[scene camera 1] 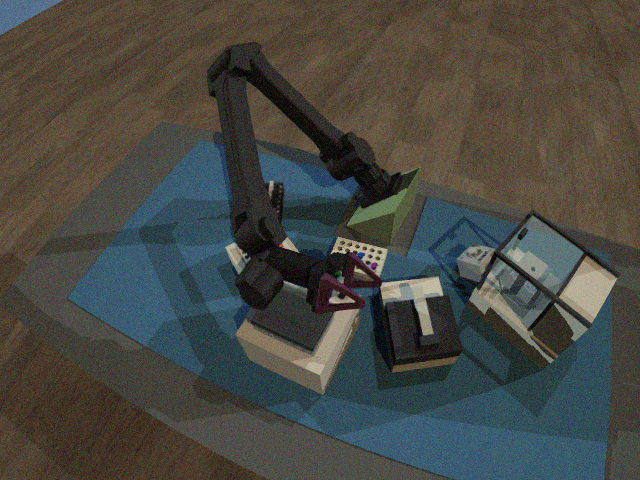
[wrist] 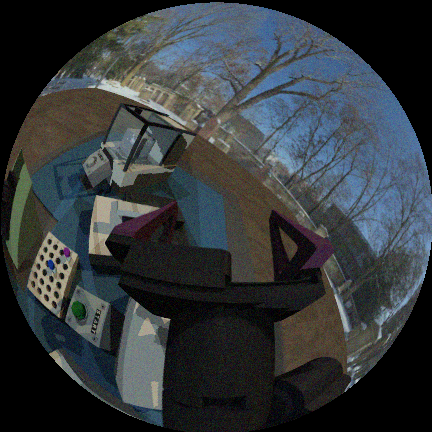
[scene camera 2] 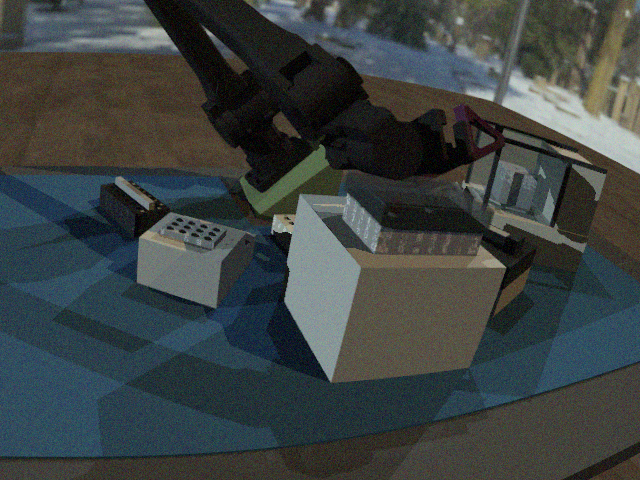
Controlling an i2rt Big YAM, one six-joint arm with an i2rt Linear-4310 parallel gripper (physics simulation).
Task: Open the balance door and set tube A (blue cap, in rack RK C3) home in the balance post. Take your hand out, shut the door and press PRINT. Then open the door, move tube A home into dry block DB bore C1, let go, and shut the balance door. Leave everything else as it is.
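Places are measured from the arm's base along level axes (x ahead, y left, z up), in millimetres.
Where they show: gripper, fingertip midpoint: [scene camera 1: 373, 293] [wrist: 224, 209] [scene camera 2: 482, 150]; arm's base, origin of the base link: [scene camera 1: 382, 192] [scene camera 2: 280, 166].
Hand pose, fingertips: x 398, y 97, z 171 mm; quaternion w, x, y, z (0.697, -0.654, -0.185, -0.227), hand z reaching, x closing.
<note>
Things, the pixels of their top centre, and the offset from my fingertips. "spot": a spot on its surface instead.
- Blue-capped tube A, middle of its top: [wrist: 50, 263] [scene camera 1: 360, 254] dz -171, dx -186, dy -85 mm
- cream rack, surface spot: [wrist: 49, 236] spot: dz -195, dx -231, dy -41 mm
- purple-capped tube, middle of its top: [wrist: 65, 250] [scene camera 1: 373, 265] dz -171, dx -169, dy -46 mm
- balance, middle of its top: [scene camera 2: 525, 132] [scene camera 1: 544, 247] [wrist: 152, 111] dz -3, dx -218, dy +298 mm
- large cream box, middle of its top: [wrist: 204, 355] [scene camera 2: 396, 169] [scene camera 1: 306, 283] dz -36, dx +3, dy -126 mm
- dark-topped box, middle of its top: [scene camera 2: 474, 217] [wrist: 143, 206] [scene camera 1: 422, 306] dz -124, dx -76, dy +88 mm
- small box with a dial, surface spot: [scene camera 1: 473, 266] [wrist: 103, 165] spot: dz -158, dx -237, dy +178 mm
- green START button, middle of its top: [wrist: 77, 309] dz -151, dx -109, dy -119 mm
Blue-capped tube A [scene camera 1: 360, 255] [wrist: 50, 264] stands in the cream rack [wrist: 49, 236], near a purple-capped tube [scene camera 1: 373, 265] [wrist: 67, 252]. My gripper [scene camera 1: 371, 293] [wrist: 224, 209] is open and empty, raised above the area between the rack and the large cream box. The balance [scene camera 1: 589, 289] [wrist: 125, 175], a glass chamber with a dark frame, stands at the right in scene view 1. I cannot tell its door's position, and its post is unclear. A cream block with a grid of bores [scene camera 2: 180, 271], apparently the dry block, stands left in scene view 2; the arm partly covers it in scene view 1.
A large cream box [scene camera 1: 284, 359] [scene camera 2: 413, 315] with a dark top stands below the arm. A dark-topped box [scene camera 1: 395, 335] lies between it and the balance. A small box with a dial [scene camera 1: 473, 266] [wrist: 97, 167] adjoins the balance. A green START button [wrist: 79, 310] and green wedge [scene camera 1: 382, 219] flank the rack.
</note>
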